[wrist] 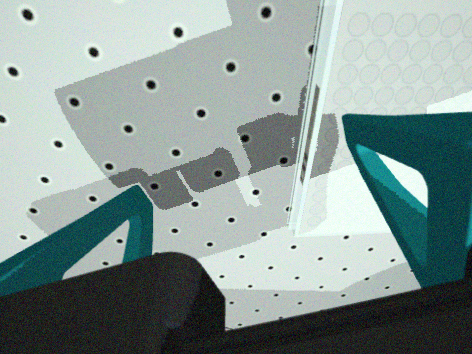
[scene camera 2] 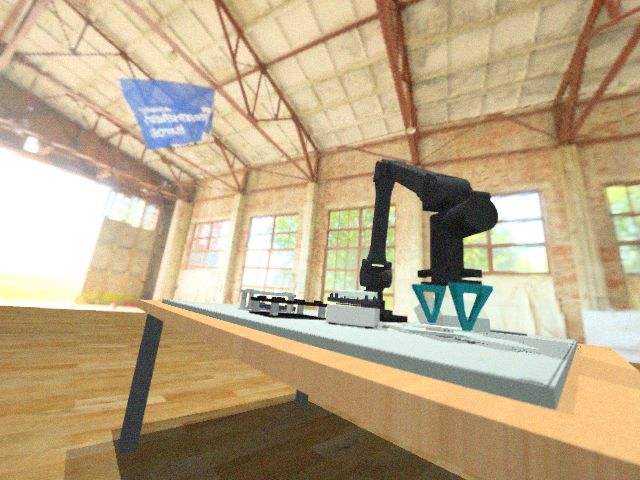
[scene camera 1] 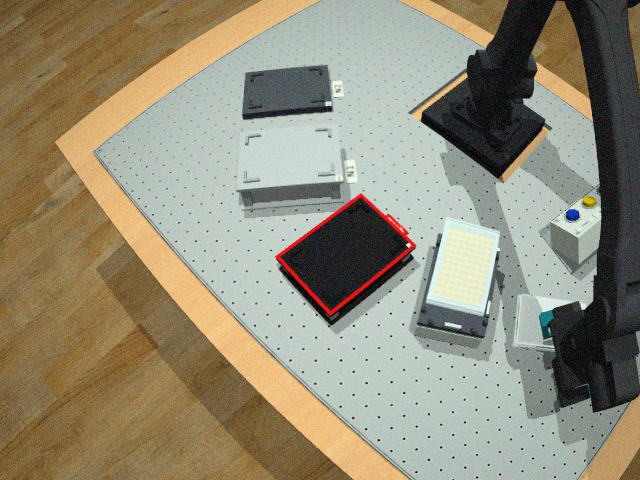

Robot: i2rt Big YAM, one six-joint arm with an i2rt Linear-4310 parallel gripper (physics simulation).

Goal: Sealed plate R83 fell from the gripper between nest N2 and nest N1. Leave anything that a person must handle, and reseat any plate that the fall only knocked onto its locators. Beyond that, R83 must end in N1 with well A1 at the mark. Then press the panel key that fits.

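Places are measured from the arm's base along level axes (x right, y ahead, z up), in centimetres.
Pixels of known places: gripper, fingertip midpoint: (wrist: 238, 164) (scene camera 2: 447, 326) (scene camera 1: 554, 367); arm's base, link origin: (scene camera 1: 487, 119).
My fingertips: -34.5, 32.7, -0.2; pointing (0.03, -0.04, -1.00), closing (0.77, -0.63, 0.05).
Note:
For each thing: its top centre in the pictures, then the offset to it from my fingertips, as dx, dy, dz. "spot": a spot on its surface instead.
- flat white plate, top centre: (wrist: 397, 142) (scene camera 1: 553, 322) (scene camera 2: 434, 326) +4.2, -6.2, -0.5
- Light grey nest N1, top centre: (scene camera 1: 287, 151) (scene camera 2: 270, 290) +53.5, -0.6, +4.6
- dark nest N2, top centre: (scene camera 1: 286, 85) (scene camera 2: 275, 303) +68.2, -14.6, +0.3
- panel, top centre: (scene camera 1: 609, 199) (scene camera 2: 452, 298) +6.6, -28.2, +6.4
- blue key, top centre: (scene camera 1: 574, 212) +10.9, -21.7, +5.5
- yellow key, top centre: (scene camera 1: 591, 199) +9.4, -26.4, +5.5
- plate with pale yellow wells, top centre: (scene camera 1: 466, 261) (scene camera 2: 357, 289) +20.8, -1.8, +6.2
- dark holder, surface spot: (scene camera 1: 454, 321) spot: +17.2, +5.3, +3.6
- red outline, surface spot: (scene camera 1: 346, 253) spot: +35.9, +6.2, +2.0
A flat white plate (scene camera 1: 529, 320) (wrist: 385, 65) lies on the table, partly hidden by the arm in scene camera 1. Faint round wells show in the wrist view; I cannot read a label or find A1. My gripper (scene camera 1: 554, 361) (scene camera 2: 450, 325) (wrist: 238, 164) is open and empty, low by this plate. In the wrist view one finger is left of the plate's edge, the other overlaps the plate. Light grey nest N1 (scene camera 1: 289, 155) and dark nest N2 (scene camera 1: 286, 90) are empty. The panel (scene camera 1: 566, 240) shows a blue key (scene camera 1: 572, 214) and a yellow key (scene camera 1: 588, 202).
A plate with pale yellow wells (scene camera 1: 465, 266) sits on a dark holder (scene camera 1: 454, 321), set toward its far end; I cannot tell whether it is seated. A black stand with a red outline (scene camera 1: 346, 253) is left of it. The arm's base (scene camera 1: 439, 121) is behind the panel.

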